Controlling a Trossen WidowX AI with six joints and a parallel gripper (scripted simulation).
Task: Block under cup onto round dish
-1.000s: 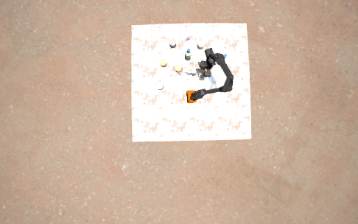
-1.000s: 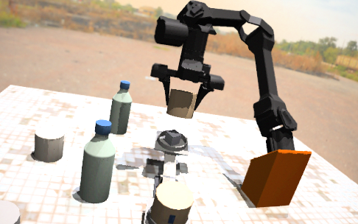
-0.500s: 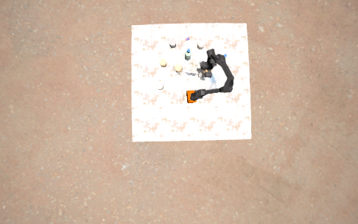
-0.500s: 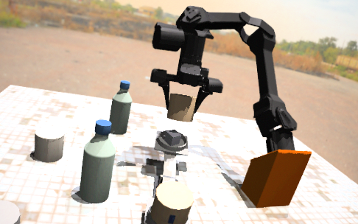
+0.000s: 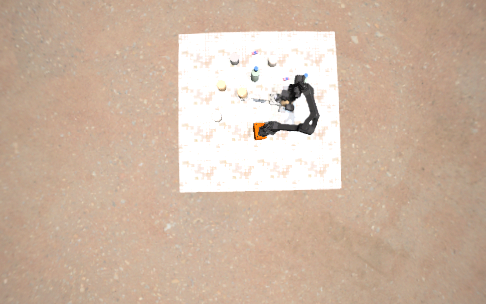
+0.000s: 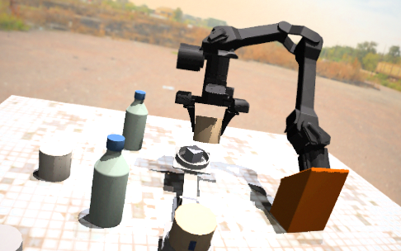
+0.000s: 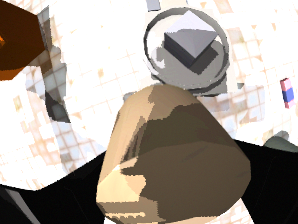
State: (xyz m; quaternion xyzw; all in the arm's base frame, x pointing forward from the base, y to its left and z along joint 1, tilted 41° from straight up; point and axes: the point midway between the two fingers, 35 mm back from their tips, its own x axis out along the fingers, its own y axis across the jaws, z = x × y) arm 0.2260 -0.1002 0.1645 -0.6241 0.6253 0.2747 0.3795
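My gripper tip is now 19 cm to the right of the balance beam, 8 cm above it and 6 cm short of it.
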